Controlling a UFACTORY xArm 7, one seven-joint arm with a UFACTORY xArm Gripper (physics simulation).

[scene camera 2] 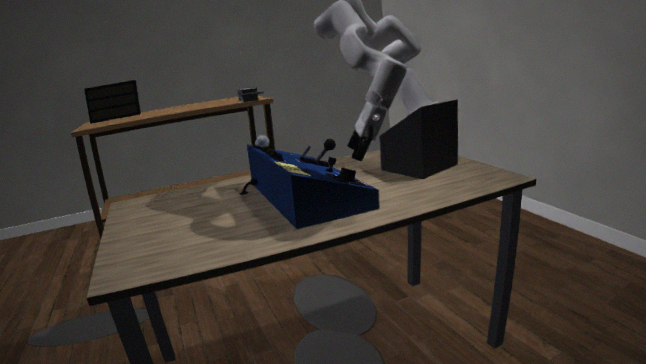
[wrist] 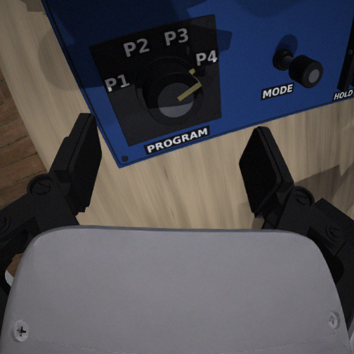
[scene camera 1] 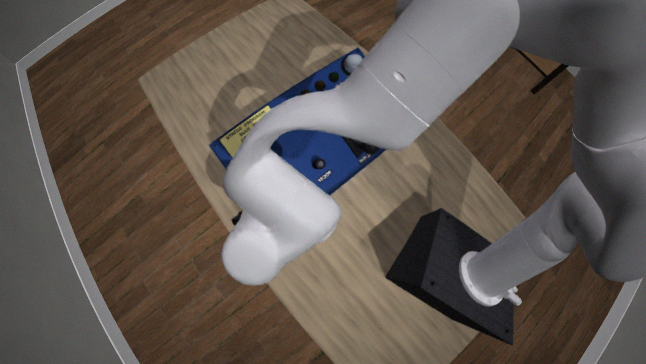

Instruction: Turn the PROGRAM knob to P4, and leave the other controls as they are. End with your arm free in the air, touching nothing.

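Frame: origin at the arm's base, x ahead, y left, z up, level; centimetres.
Seen in the pictures: gripper, fingertip midpoint: (scene camera 2: 353, 153); arm's base at its link origin: (scene camera 2: 423, 115) (scene camera 1: 480, 278).
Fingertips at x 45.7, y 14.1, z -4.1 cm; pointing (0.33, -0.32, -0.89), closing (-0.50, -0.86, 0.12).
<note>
Pixels of each thing's top centre, then the offset from my fingertips to it. "spot": a spot on its surface instead.
- black PROGRAM knob at its top centre: (scene camera 2: 347, 167) dx +1.5, dy -1.7, dz -4.1 cm
- MODE stick at its top centre: (scene camera 1: 318, 160) (scene camera 2: 329, 157) dx -0.5, dy -13.5, dz -3.3 cm
- ball-topped lever at its top centre: (scene camera 1: 372, 143) (scene camera 2: 329, 139) dx -8.1, dy -24.4, dz -0.1 cm
- white dome at a spot on its surface: (scene camera 1: 353, 62) (scene camera 2: 265, 137) spot: dx +9.5, dy -39.3, dz +2.1 cm
- yellow label at a spot on its surface: (scene camera 1: 245, 125) (scene camera 2: 283, 167) spot: dx +19.0, dy -8.2, dz -1.3 cm
The black PROGRAM knob (wrist: 165, 95) (scene camera 2: 347, 174) sits near one corner of the blue control box (wrist: 260, 30) (scene camera 2: 330, 202) (scene camera 1: 300, 157). In the wrist view its yellow pointer line is directed at the P4 label (wrist: 206, 58), and P1, P2 and P3 lie to the left of that label. My gripper (wrist: 174, 138) (scene camera 2: 356, 150) is open and empty. It is in the air above the knob side of the box, with a visible gap to the knob. In scene camera 1 the arm hides the knob and most of the gripper.
The MODE stick (wrist: 306, 71) (scene camera 1: 319, 163) (scene camera 2: 331, 163) stands beside the PROGRAM knob. A ball-topped lever (scene camera 2: 329, 144), a white dome (scene camera 2: 262, 141) (scene camera 1: 353, 62) and a yellow label (scene camera 2: 292, 168) (scene camera 1: 245, 125) are also on the box. The black arm pedestal (scene camera 2: 415, 142) (scene camera 1: 457, 280) stands on the table.
</note>
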